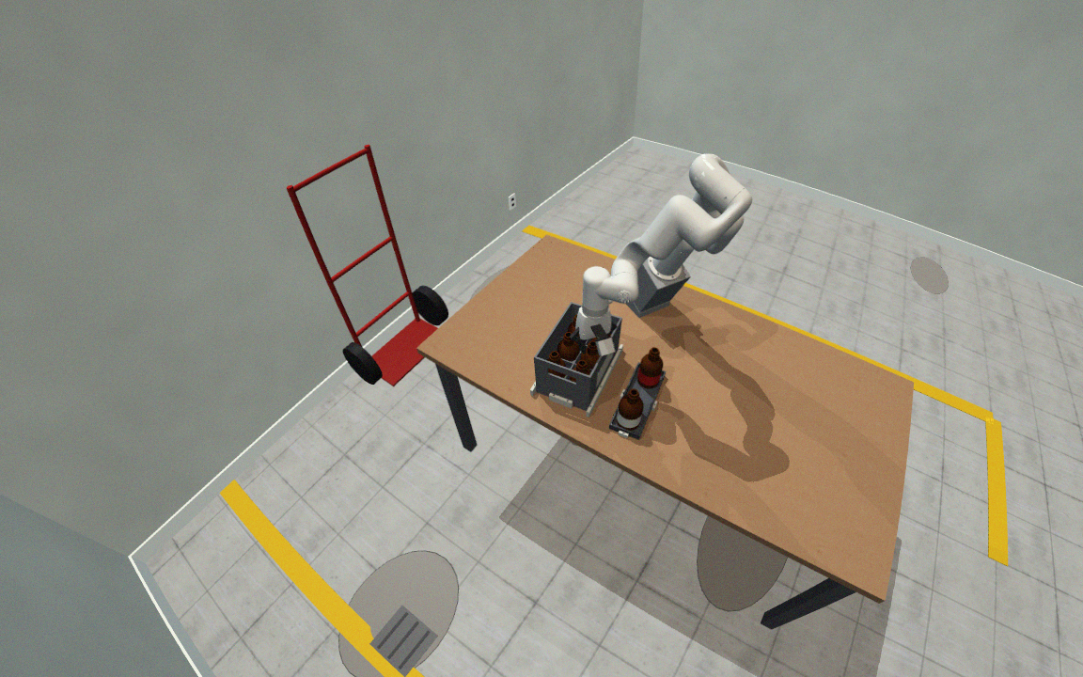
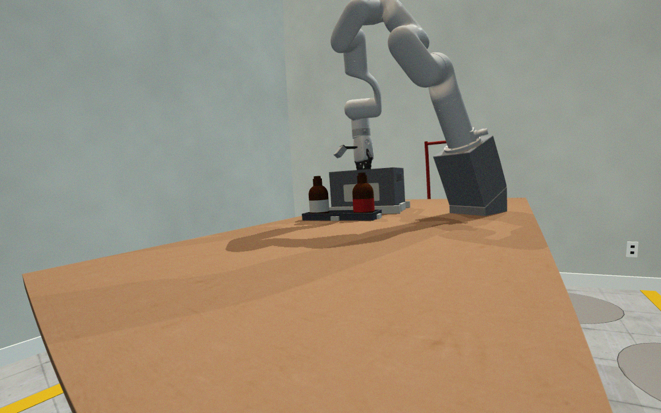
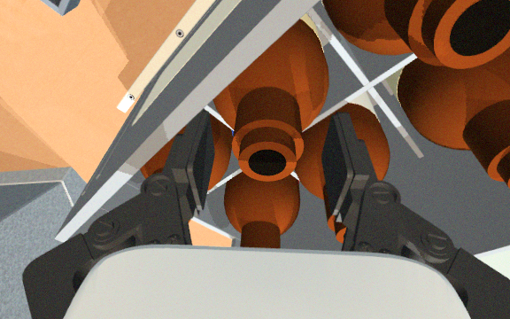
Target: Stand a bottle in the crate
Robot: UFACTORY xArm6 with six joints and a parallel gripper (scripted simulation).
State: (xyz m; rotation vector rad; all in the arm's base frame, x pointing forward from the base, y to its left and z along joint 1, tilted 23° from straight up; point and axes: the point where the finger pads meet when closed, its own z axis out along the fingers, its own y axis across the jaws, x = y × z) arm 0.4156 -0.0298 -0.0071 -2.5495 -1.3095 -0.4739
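Right now the grey crate is 10 mm ahead of my hand, 40 mm to the right of it and 80 mm below it. The rest, counted from my hand: dark tray (10 mm behind, 180 mm to the left, 150 mm below).
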